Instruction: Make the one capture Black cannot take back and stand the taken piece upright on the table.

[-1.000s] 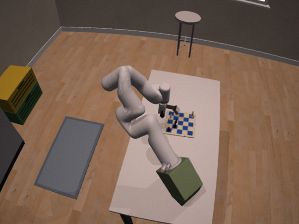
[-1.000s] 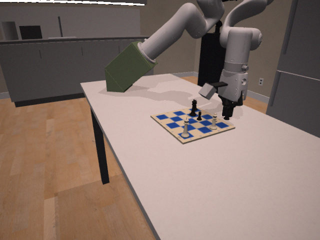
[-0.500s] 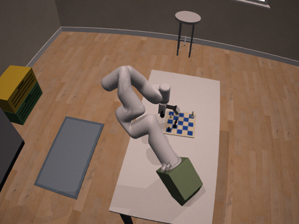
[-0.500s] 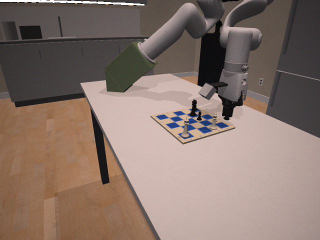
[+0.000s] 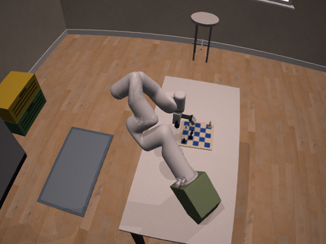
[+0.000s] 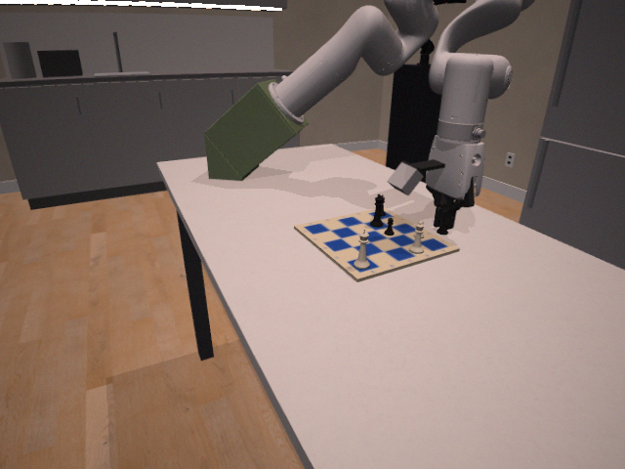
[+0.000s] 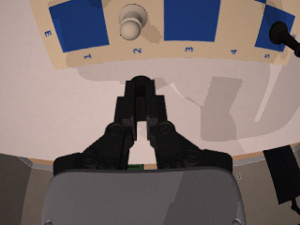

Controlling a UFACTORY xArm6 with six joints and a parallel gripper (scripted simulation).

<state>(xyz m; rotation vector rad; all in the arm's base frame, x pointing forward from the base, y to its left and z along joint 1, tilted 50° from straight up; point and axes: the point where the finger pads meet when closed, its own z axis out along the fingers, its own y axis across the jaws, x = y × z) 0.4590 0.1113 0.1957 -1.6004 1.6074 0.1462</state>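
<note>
The black knight is 20 mm below my hand. Also, from my hand: black pawn (10 mm behind, 110 mm to the right, 10 mm below); blue-and-tan chessboard (10 mm behind, 140 mm to the right, 30 mm below); tall black piece (50 mm behind, 120 mm to the right, 10 mm above).
</note>
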